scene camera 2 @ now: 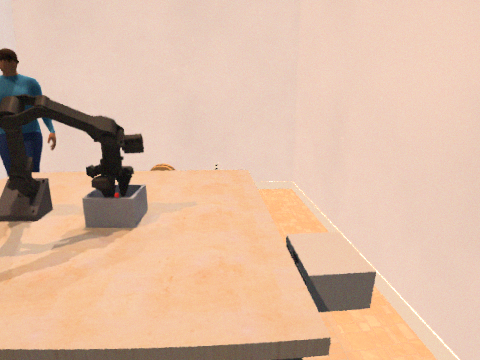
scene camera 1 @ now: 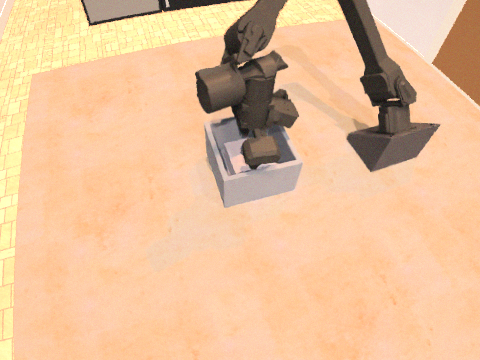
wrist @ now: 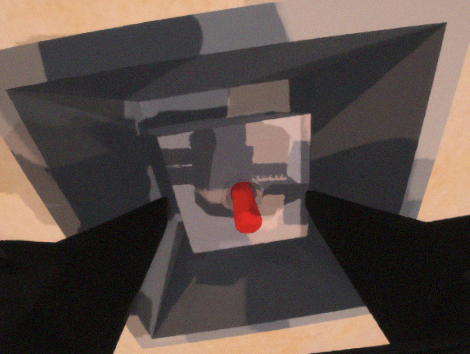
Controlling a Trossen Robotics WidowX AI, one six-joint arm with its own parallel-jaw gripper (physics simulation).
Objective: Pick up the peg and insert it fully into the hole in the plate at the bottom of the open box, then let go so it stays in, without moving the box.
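Note:
The red peg stands roughly upright, its far end in the round hole of the pale plate. A length of it sticks up from the plate; how deep it sits cannot be told. The plate lies at the bottom of the open grey box. My gripper is open, pointing down into the box, with one finger on each side of the peg and apart from it. In scene camera 1, the near finger and wrist hide the peg.
The box stands on the wooden table. The arm's base stands beside the box. A grey block is beyond the table's right edge in scene camera 2. A person in blue stands behind the arm.

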